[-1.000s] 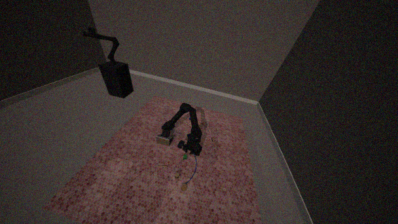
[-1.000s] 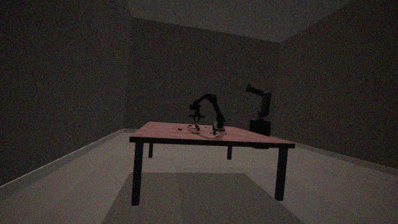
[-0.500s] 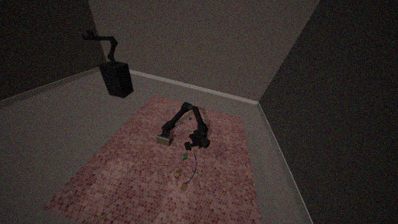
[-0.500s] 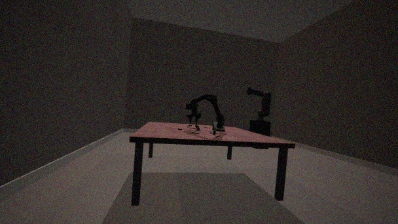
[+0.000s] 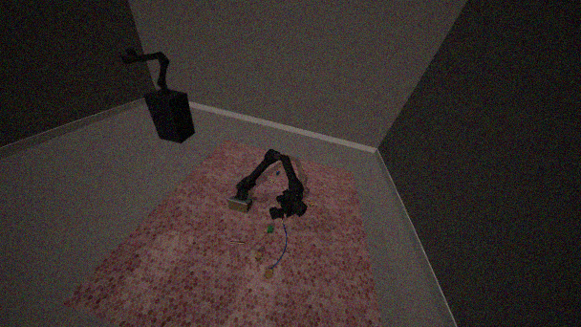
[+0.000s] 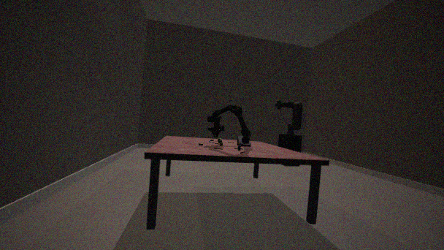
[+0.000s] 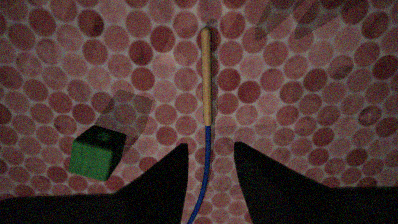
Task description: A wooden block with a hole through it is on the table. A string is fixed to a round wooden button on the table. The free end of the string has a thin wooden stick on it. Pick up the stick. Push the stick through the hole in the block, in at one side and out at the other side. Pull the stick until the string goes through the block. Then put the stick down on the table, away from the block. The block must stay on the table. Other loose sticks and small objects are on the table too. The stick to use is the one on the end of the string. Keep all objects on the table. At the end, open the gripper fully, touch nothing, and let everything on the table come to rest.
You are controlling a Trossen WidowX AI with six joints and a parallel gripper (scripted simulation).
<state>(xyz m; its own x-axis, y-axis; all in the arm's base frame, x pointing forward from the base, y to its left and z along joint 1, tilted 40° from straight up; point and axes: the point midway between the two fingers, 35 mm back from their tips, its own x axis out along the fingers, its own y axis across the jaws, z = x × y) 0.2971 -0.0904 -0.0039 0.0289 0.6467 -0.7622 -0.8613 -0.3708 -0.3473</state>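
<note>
Right now my gripper tip is 10 mm past the thin wooden stick, 10 mm to the right of it and 60 mm above it. Round my gripper tip: wooden spool (90 mm behind, 230 mm to the right, 40 mm below); green block (70 mm behind, 70 mm to the right, 40 mm below); round wooden button (20 mm behind, 290 mm to the right, 50 mm below).
</note>
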